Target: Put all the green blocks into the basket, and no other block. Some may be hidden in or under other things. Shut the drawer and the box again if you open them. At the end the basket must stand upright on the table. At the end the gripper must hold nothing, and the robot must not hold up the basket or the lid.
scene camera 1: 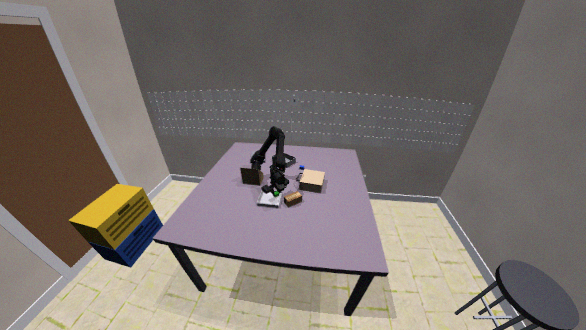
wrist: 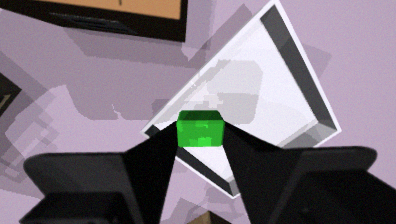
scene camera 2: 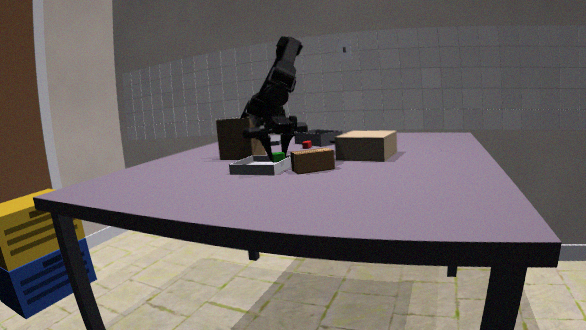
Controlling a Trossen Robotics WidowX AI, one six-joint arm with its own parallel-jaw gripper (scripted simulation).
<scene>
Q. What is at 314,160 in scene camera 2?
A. A small box.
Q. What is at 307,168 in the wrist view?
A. My gripper.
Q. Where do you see a green block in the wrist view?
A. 195,128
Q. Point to a tray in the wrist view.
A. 264,84
</scene>
